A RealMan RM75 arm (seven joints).
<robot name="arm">
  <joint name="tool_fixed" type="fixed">
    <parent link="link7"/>
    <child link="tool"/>
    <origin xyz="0 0 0"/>
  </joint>
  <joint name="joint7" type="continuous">
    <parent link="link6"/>
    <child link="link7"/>
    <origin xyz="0 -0.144 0" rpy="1.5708 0 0"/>
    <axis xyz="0 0 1"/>
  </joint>
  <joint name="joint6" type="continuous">
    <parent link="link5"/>
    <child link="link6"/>
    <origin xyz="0 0 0" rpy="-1.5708 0 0"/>
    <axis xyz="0 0 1"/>
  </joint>
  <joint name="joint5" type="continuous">
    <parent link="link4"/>
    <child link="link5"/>
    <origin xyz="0 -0.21 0" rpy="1.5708 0 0"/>
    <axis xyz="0 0 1"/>
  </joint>
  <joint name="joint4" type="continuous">
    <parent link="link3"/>
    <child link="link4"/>
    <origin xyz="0 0 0" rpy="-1.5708 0 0"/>
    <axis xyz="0 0 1"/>
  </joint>
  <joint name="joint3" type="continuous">
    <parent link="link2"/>
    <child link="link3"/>
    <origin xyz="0 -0.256 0" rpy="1.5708 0 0"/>
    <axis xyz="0 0 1"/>
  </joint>
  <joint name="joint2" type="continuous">
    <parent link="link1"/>
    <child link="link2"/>
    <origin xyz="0 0 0" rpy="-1.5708 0 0"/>
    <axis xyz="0 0 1"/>
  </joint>
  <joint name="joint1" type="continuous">
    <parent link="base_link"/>
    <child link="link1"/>
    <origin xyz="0 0 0.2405"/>
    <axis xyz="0 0 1"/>
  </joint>
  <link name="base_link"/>
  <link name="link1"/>
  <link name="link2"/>
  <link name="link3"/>
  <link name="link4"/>
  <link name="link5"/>
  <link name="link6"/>
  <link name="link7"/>
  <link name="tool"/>
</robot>
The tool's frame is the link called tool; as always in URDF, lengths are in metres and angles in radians. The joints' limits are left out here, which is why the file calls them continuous.
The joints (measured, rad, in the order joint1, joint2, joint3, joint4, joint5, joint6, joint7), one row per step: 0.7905, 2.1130, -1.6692, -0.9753, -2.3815, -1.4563, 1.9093; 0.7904, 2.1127, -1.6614, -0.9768, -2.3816, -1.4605, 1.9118; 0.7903, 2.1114, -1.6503, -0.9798, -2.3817, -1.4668, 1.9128; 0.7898, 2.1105, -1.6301, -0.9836, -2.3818, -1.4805, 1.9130; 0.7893, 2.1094, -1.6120, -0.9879, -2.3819, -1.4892, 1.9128; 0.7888, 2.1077, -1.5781, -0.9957, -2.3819, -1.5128, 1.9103; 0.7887, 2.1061, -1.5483, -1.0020, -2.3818, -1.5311, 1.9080; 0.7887, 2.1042, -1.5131, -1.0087, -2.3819, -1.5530, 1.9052; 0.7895, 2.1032, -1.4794, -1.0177, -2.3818, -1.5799, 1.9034; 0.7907, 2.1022, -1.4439, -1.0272, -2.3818, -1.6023, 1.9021
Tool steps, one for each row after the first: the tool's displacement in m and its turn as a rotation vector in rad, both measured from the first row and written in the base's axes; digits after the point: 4 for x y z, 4 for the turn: -0.0003, 0.0006, 0.0011, 0.0029, 0.0032, -0.0065; -0.0008, 0.0016, 0.0031, 0.0065, 0.0076, -0.0129; -0.0013, 0.0026, 0.0062, 0.0090, 0.0153, -0.0255; -0.0020, 0.0040, 0.0091, 0.0145, 0.0240, -0.0343; -0.0031, 0.0057, 0.0146, 0.0174, 0.0380, -0.0512; -0.0041, 0.0074, 0.0194, 0.0218, 0.0512, -0.0650; -0.0050, 0.0093, 0.0251, 0.0265, 0.0666, -0.0815; -0.0065, 0.0104, 0.0307, 0.0264, 0.0809, -0.0968; -0.0083, 0.0122, 0.0365, 0.0317, 0.0981, -0.1107
